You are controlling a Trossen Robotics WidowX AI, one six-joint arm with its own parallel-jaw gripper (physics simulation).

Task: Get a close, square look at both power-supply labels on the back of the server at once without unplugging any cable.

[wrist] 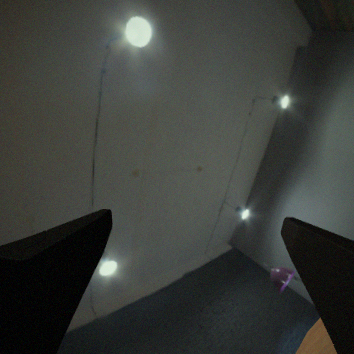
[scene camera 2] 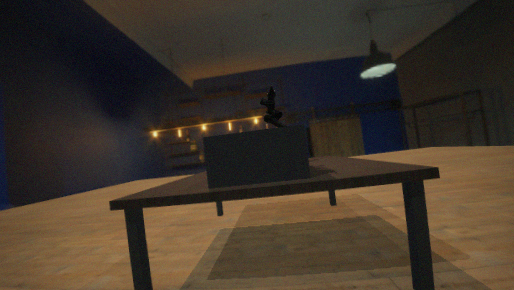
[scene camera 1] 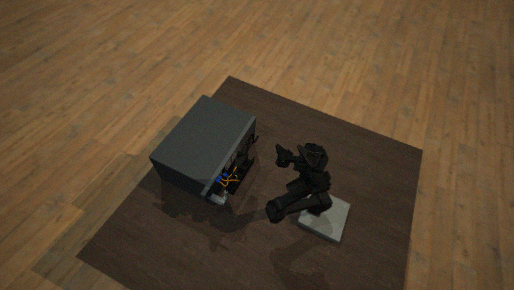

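Pixels of known places: gripper, fingertip midpoint: (wrist: pixel 198 222) (scene camera 2: pixel 270 88) (scene camera 1: pixel 286 145); arm's base at its link origin: (scene camera 1: pixel 314 208).
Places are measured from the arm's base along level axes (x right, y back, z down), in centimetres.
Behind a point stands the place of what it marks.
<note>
The server (scene camera 1: pixel 202 137) @(x 1.9, y -61.5, z -19.2 cm) (scene camera 2: pixel 257 157) @(x 3.4, y -76.5, z -7.6 cm) is a dark grey box at the table's left in scene view 1, its back towards the arm. Orange cables (scene camera 1: pixel 231 177) and blue plugs (scene camera 1: pixel 220 178) @(x -12.9, y -43.7, z -18.2 cm) show at the lower end of its back, with black parts further along. The power-supply labels cannot be made out in scene view 1. In scene view 2 a plain side hides the back. My gripper (scene camera 1: pixel 289 147) @(x -8.7, y -20.2, z -54.9 cm) (wrist: pixel 198 222) @(x -8.7, y -20.2, z -54.9 cm) is open and empty, raised off the table and apart from the server. The wrist view looks up at the ceiling and walls, and neither server nor labels show there.
The dark table (scene camera 1: pixel 380 170) @(x 38.5, y 27.1, z 3.4 cm) (scene camera 2: pixel 375 170) @(x -44.1, y -77.8, z 3.4 cm) carries the server and the arm's pale base plate (scene camera 1: pixel 330 225) @(x -4.6, y 9.2, z 0.0 cm). The folded black arm (scene camera 1: pixel 312 182) @(x -10.4, y -8.2, z -42.2 cm) (scene camera 2: pixel 272 112) @(x -8.2, y -12.8, z -38.5 cm) rises from that plate. A light grey piece (scene camera 1: pixel 218 199) @(x -19.6, y -41.6, z -11.3 cm) sits at the server's lower back corner. A lamp (scene camera 2: pixel 377 70) hangs at upper right.
</note>
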